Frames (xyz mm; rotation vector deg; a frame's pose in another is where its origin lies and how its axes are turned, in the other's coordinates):
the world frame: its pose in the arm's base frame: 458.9 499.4 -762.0 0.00 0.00 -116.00
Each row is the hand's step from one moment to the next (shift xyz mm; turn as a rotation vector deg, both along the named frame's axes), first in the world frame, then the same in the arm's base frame.
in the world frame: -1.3 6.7 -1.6 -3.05 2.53 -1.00
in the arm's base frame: 6.6 -1.8 -1.6 3.61 1.63 -1.00
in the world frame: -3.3 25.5 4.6 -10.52 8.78 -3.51
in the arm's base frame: 24.4 -8.2 4.6 12.50 5.61 -3.51
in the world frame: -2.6 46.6 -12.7 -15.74 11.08 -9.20
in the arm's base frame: 43.0 -18.1 -12.7 16.86 9.29 -9.20
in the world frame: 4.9 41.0 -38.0 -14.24 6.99 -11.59
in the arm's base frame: 34.7 -22.4 -38.0 12.52 9.73 -11.59
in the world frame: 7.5 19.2 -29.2 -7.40 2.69 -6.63
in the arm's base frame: 14.0 -15.2 -29.2 5.66 5.47 -6.63
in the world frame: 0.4 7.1 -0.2 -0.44 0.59 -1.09
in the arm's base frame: 6.2 -3.5 -0.2 0.72 0.14 -1.09
